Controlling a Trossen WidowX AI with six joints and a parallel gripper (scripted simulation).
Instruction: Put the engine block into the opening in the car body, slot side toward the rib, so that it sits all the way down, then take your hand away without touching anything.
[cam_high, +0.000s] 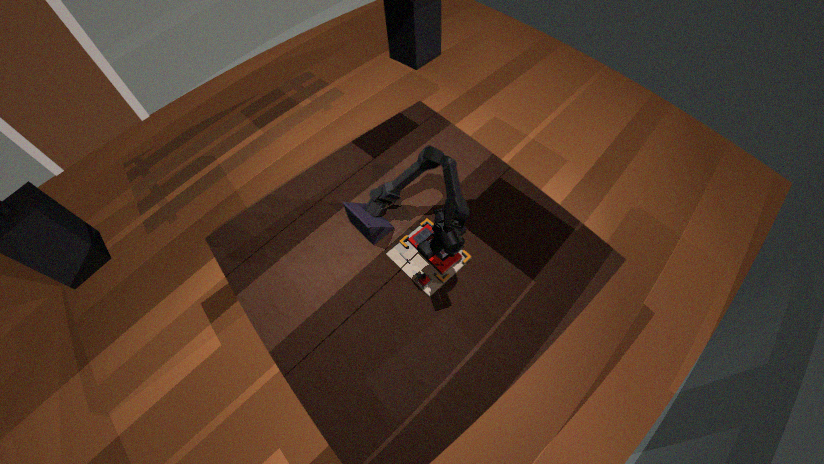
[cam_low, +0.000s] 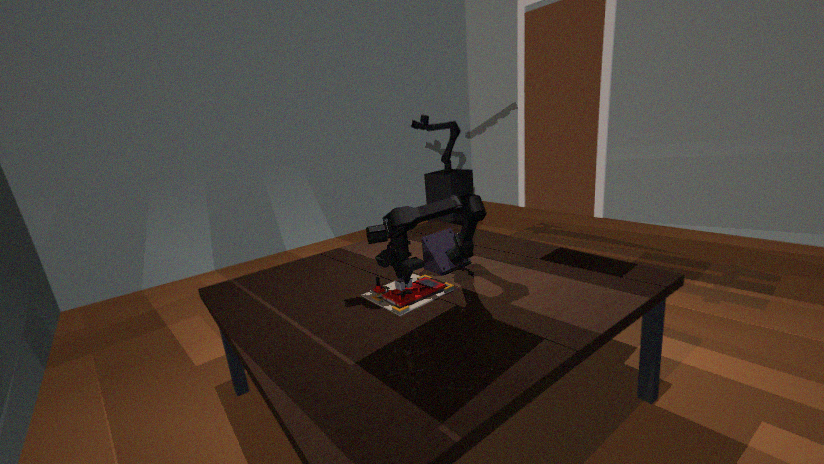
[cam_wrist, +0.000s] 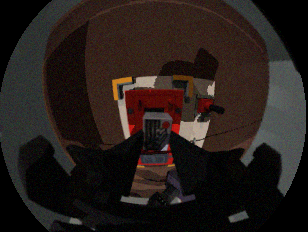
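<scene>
The grey engine block lies 1 cm below my gripper tip.
</scene>
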